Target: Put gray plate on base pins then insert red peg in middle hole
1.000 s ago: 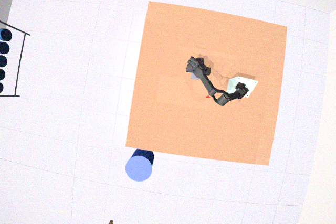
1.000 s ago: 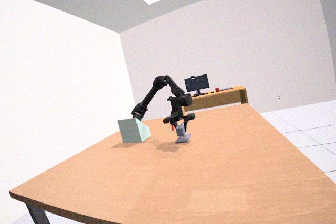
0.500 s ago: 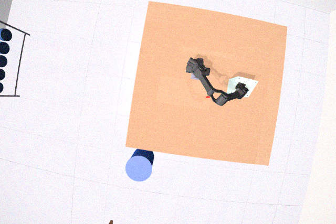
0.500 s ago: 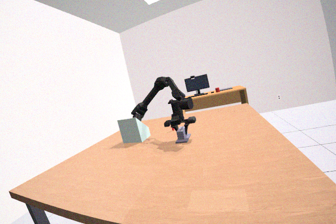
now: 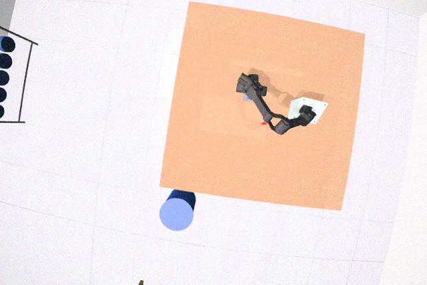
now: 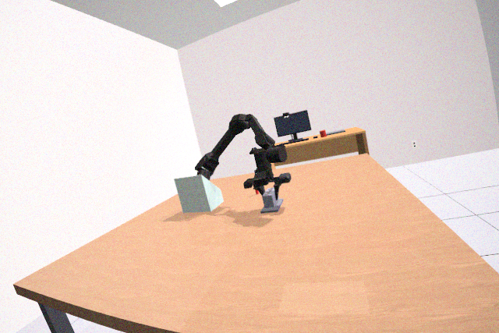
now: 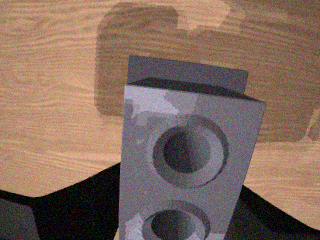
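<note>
Right now my gripper tip is 30 mm below the gray plate. The rest, counted from my gripper tip: red peg: 140 mm behind, 180 mm to the left, 20 mm above.
</note>
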